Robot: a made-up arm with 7 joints.
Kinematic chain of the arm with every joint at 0, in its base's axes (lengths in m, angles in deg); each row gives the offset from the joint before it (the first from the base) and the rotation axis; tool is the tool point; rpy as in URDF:
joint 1: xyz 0 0 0 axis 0.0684 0.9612 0.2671
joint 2: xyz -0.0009 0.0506 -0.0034 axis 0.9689 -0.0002 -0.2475
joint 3: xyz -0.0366 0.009 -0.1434 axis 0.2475 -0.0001 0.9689
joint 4: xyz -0.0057 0 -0.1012 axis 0.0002 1 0
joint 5: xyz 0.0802 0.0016 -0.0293 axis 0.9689 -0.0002 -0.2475
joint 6: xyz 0.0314 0 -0.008 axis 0.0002 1 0
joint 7: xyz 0.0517 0 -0.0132 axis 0.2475 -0.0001 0.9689
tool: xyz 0 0 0 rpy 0 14.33 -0.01
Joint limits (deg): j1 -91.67..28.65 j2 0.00..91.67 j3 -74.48..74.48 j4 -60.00..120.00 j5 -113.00..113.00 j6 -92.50..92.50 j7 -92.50..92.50
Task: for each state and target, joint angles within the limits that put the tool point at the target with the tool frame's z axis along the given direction. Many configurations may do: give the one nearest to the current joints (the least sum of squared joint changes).
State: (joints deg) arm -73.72 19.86 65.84 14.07 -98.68 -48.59 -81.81
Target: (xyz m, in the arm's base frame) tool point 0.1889 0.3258 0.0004 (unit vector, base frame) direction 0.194 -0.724 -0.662
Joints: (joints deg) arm -80.18 46.53 74.48 5.75 -112.55 -87.50 -81.81
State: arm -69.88 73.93 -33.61 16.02 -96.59 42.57 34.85
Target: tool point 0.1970 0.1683 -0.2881 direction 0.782 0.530 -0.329
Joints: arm -27.26 35.97 -16.85 43.82 -113.00 63.90 34.85
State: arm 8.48 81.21 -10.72 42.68 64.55 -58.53 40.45
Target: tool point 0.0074 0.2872 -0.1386 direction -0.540 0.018 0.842
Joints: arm 17.64 86.12 -24.19 -2.72 75.56 -92.30 40.45
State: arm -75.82 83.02 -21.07 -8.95 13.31 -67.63 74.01
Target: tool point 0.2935 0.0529 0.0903 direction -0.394 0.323 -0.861
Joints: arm -91.67 38.81 -7.44 9.20 59.04 -89.86 74.02
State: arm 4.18 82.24 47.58 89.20 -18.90 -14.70 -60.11
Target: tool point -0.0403 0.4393 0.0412 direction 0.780 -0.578 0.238
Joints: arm 18.82 90.53 39.66 114.14 -21.23 -61.95 -60.11
